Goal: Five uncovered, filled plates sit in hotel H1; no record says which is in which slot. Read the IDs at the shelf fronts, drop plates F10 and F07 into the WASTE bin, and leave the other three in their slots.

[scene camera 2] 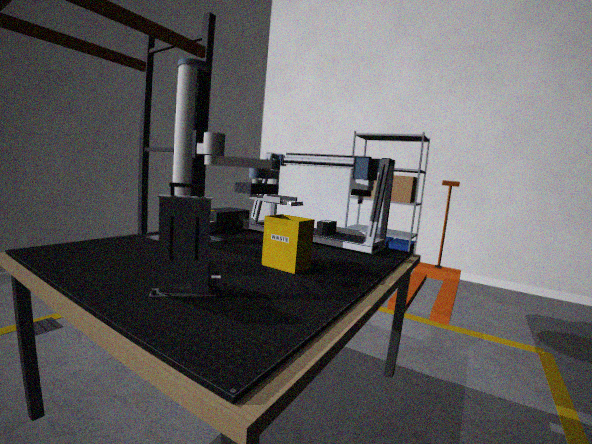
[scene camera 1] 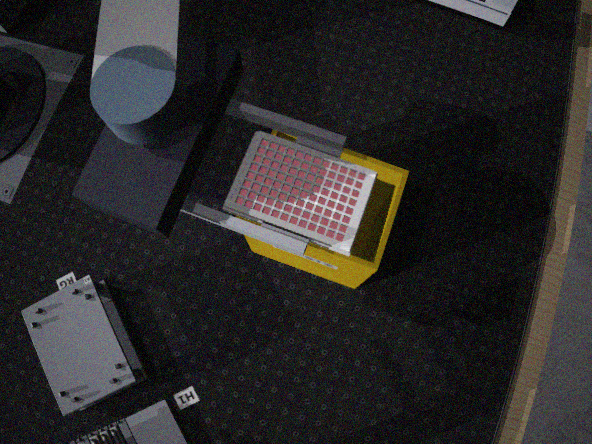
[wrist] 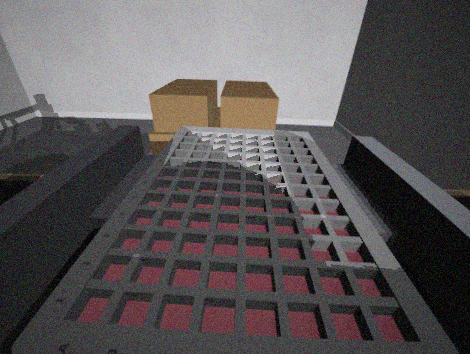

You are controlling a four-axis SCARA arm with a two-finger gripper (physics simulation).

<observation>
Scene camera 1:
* my gripper: 325,195
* low grey nest: 76,343
</observation>
